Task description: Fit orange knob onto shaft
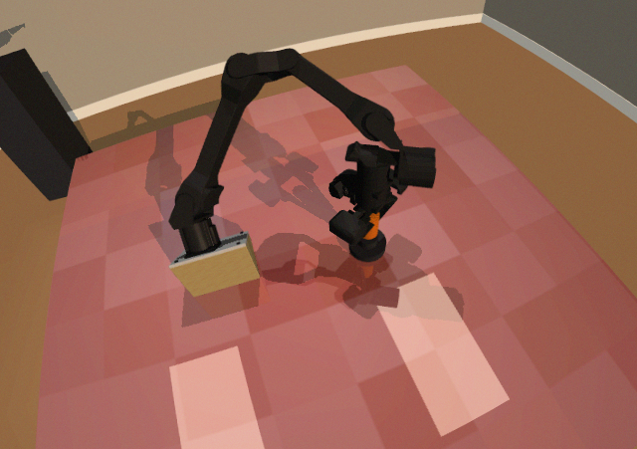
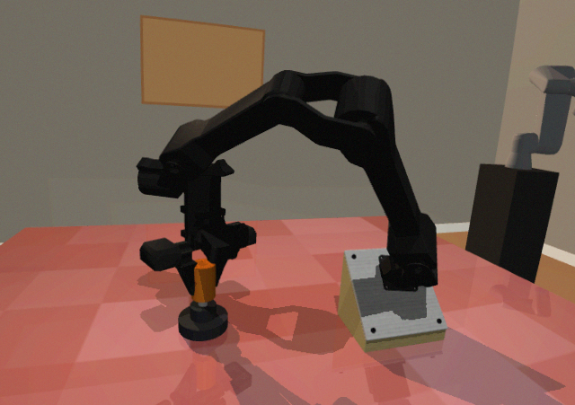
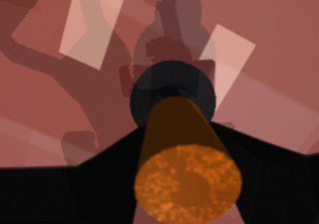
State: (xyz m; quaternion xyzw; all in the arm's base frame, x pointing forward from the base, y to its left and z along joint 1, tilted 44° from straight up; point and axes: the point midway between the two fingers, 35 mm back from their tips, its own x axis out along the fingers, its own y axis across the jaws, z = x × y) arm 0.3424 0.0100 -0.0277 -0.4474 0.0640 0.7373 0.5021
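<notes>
My gripper tip is 3 cm below the orange knob. From my gripper tip the other things lie so: pedestal: 4 cm below.
</notes>
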